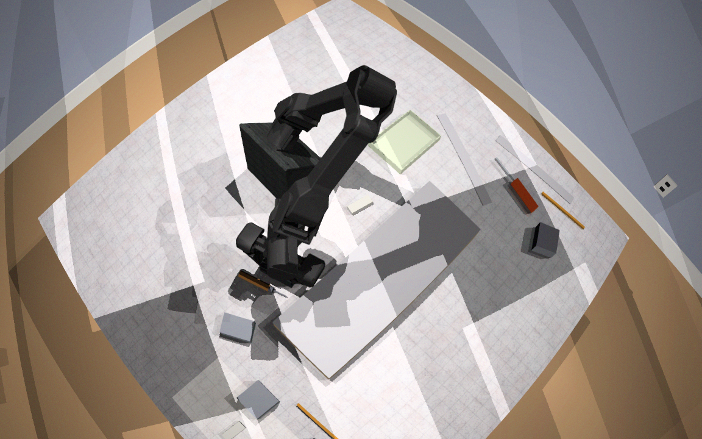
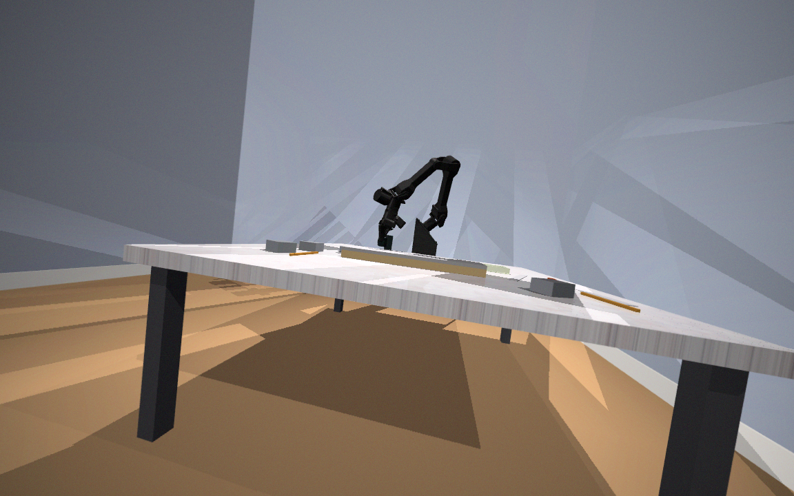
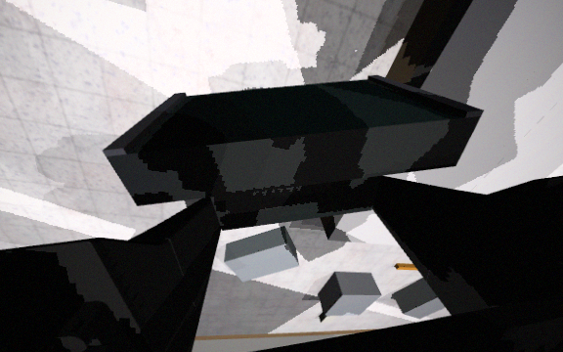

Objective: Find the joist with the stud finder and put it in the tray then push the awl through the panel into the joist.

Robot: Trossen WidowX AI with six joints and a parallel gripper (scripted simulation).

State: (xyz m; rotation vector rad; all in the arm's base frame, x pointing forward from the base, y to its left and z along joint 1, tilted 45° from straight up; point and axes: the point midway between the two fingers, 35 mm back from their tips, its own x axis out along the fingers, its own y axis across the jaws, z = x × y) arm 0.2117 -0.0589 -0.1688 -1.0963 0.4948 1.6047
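My gripper tip is now 2 cm past the stud finder. From my gripper tip the other things lie so: pale green tray 49 cm to the left, 10 cm behind, 6 cm below; awl 7 cm below, 3 cm to the right, 1 cm behind.
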